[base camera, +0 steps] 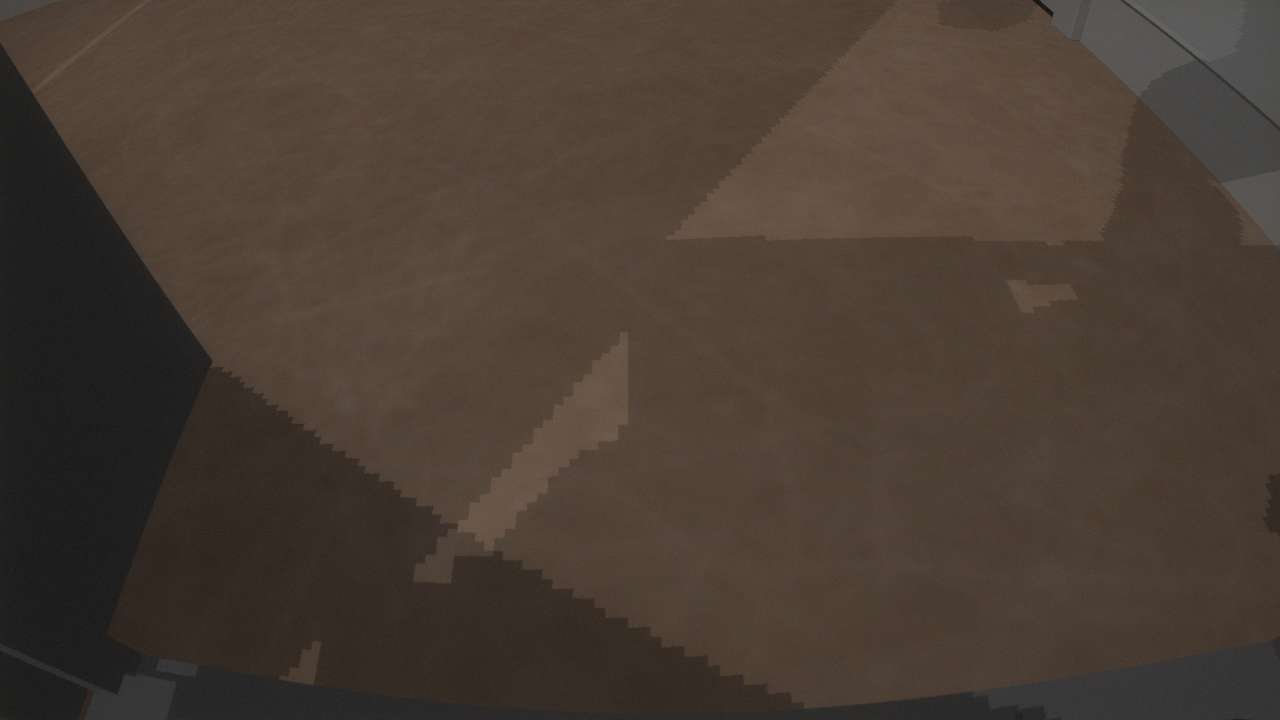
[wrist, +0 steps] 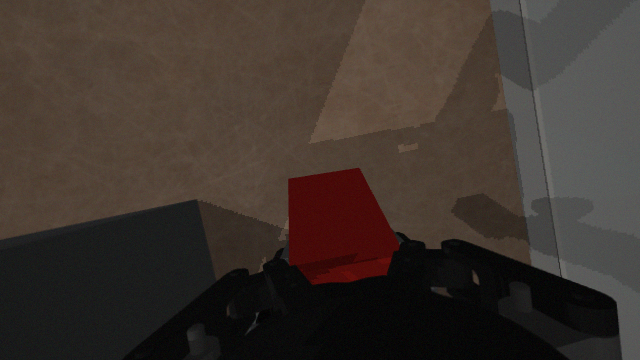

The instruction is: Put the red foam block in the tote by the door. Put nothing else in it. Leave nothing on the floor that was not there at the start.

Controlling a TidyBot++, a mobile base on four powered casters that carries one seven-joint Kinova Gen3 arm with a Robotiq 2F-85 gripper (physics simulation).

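Frame: origin at the arm's base, x ahead, y left, z up, level; metres.
Where they show: gripper, fingertip midpoint: [wrist: 339,246].
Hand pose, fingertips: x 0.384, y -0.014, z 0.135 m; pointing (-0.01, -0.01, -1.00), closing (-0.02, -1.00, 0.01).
After its pixels a point has its place.
The red foam block [wrist: 337,217] @[y -0.015, x 0.409, z 0.151 m] is between the fingers of my gripper [wrist: 339,246] @[y -0.014, x 0.384, z 0.135 m] in the wrist view, at the bottom middle. The gripper is shut on it and holds it above the brown floor. The lower end of the block is hidden by the gripper's dark body. The gripper and the block do not show in the base camera view. The tote and the door cannot be made out in either view.
A large dark box-like object [base camera: 80,358] @[y 0.376, x 0.318, z -0.285 m] [wrist: 100,280] @[y 0.376, x 0.321, z -0.069 m] stands at the left in both views. A pale grey wall [base camera: 1190,98] @[y -0.562, x 0.708, z -0.350 m] [wrist: 595,150] @[y -0.586, x 0.377, z -0.206 m] runs along the right side. Shadows and lighter patches lie across the brown floor [base camera: 760,376] @[y -0.041, x 0.381, z -0.396 m] [wrist: 150,100] @[y 0.455, x 0.720, z -0.396 m].
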